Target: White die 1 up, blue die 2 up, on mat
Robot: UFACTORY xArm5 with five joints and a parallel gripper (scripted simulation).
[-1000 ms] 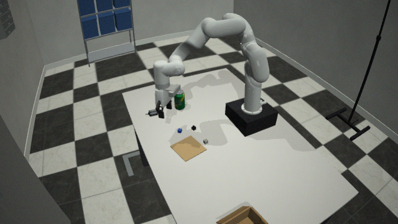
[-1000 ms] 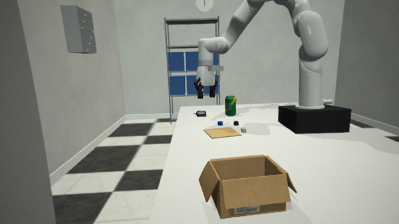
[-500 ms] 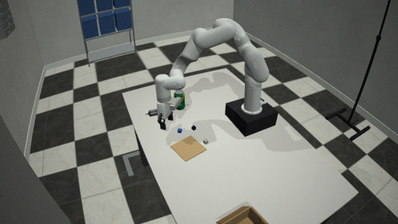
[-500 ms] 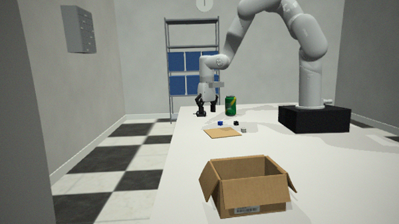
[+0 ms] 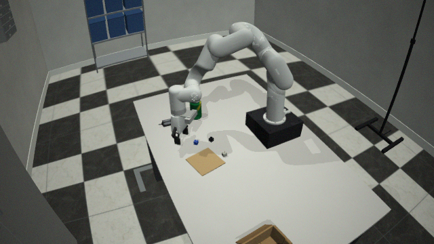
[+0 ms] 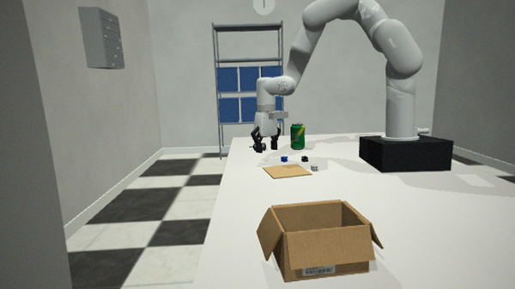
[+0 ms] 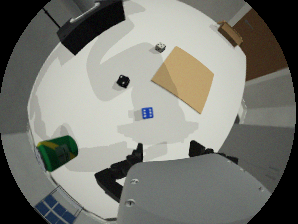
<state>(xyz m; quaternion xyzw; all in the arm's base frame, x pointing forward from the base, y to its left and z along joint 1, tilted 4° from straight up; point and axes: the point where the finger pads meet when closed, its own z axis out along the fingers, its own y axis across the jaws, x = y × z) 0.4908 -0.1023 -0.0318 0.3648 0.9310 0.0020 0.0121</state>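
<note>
Right now the blue die is 70 mm behind my hand, 20 mm to the left of it and 40 mm below it. From my hand the other things lie so: tan mat (70 mm behind, 160 mm to the left, 50 mm below); black die (150 mm behind, 30 mm to the left, 40 mm below); dark object (40 mm ahead, 200 mm to the right, 30 mm below).
</note>
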